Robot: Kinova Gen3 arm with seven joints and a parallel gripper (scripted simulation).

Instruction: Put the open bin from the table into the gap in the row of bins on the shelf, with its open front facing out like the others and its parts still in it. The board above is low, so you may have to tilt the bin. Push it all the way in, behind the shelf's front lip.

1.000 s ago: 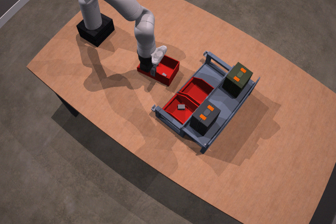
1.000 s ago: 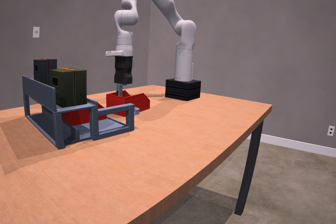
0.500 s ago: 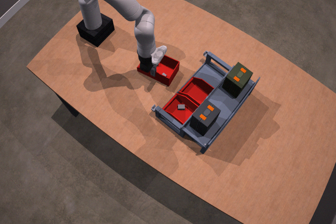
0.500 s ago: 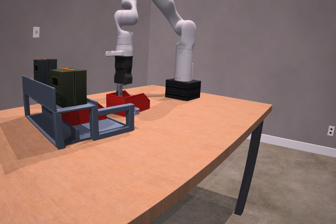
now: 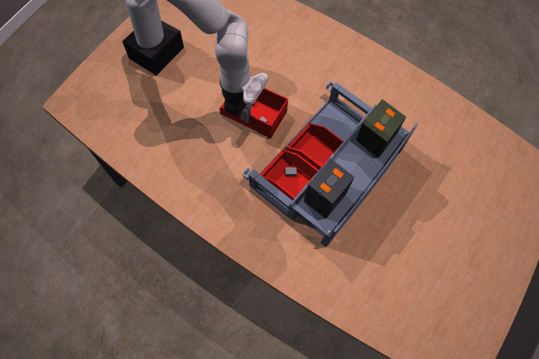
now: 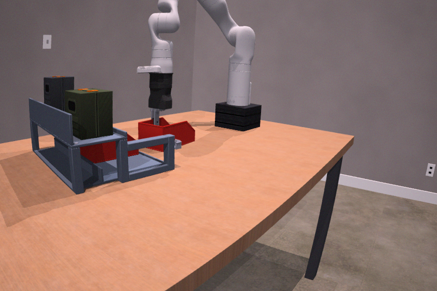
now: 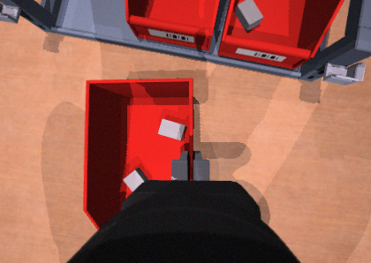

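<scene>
The shelf lip is 120 mm ahead of my hand, 70 mm to the left of it and 60 mm below it. The rest, counted from my hand: black box 320 mm ahead, 30 mm to the right, 100 mm above; green box 310 mm ahead, 200 mm to the left, 90 mm above.
</scene>
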